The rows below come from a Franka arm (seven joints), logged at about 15 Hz.
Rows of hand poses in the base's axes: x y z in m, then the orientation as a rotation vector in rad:
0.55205, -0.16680, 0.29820, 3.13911, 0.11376, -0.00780
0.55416, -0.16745, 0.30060, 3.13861, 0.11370, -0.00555
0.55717, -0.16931, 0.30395, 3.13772, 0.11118, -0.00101
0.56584, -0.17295, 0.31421, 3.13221, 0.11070, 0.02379
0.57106, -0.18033, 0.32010, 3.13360, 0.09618, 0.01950
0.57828, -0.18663, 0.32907, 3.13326, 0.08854, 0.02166
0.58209, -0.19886, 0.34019, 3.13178, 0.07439, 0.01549
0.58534, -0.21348, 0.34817, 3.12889, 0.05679, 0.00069
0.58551, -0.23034, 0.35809, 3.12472, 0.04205, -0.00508
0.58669, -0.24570, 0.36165, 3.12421, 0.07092, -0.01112
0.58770, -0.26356, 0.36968, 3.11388, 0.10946, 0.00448
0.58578, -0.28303, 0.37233, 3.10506, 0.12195, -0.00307
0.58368, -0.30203, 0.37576, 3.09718, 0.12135, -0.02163
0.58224, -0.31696, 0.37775, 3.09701, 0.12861, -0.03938
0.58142, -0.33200, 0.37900, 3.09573, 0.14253, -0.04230
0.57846, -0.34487, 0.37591, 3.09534, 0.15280, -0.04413
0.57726, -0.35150, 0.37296, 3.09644, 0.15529, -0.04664
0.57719, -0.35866, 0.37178, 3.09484, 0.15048, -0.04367
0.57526, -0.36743, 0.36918, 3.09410, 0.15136, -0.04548
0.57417, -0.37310, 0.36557, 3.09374, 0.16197, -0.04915
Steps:
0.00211, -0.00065, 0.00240, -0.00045, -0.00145, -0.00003
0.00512, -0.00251, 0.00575, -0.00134, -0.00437, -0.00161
0.01379, -0.00615, 0.01601, -0.00619, -0.02039, -0.00177
0.01901, -0.01353, 0.02190, -0.00544, -0.01762, -0.01106
0.02623, -0.01983, 0.03087, -0.00595, -0.01902, -0.01593
0.03004, -0.03206, 0.04199, -0.00800, -0.01516, -0.02493
0.03329, -0.04668, 0.04997, -0.01166, -0.00584, -0.03612
0.03346, -0.06354, 0.05989, -0.01621, -0.00231, -0.04549
0.03464, -0.07890, 0.06345, -0.01628, 0.00156, -0.02701
0.03565, -0.09676, 0.07148, -0.02508, -0.00876, -0.00211
0.03373, -0.11623, 0.07413, -0.03358, -0.00421, 0.00615
0.03163, -0.13523, 0.07756, -0.04183, 0.00748, 0.00597
0.03019, -0.15016, 0.07955, -0.04194, 0.01893, 0.01066
0.02937, -0.16520, 0.08080, -0.04262, 0.02080, 0.01966
0.02641, -0.17807, 0.07771, -0.04252, 0.02199, 0.02629
0.02521, -0.18470, 0.07476, -0.04131, 0.02364, 0.02786
0.02514, -0.19186, 0.07358, -0.04313, 0.02167, 0.02482
0.02321, -0.20063, 0.07098, -0.04384, 0.02282, 0.02541
0.02212, -0.20630, 0.06737, -0.04368, 0.02520, 0.03226

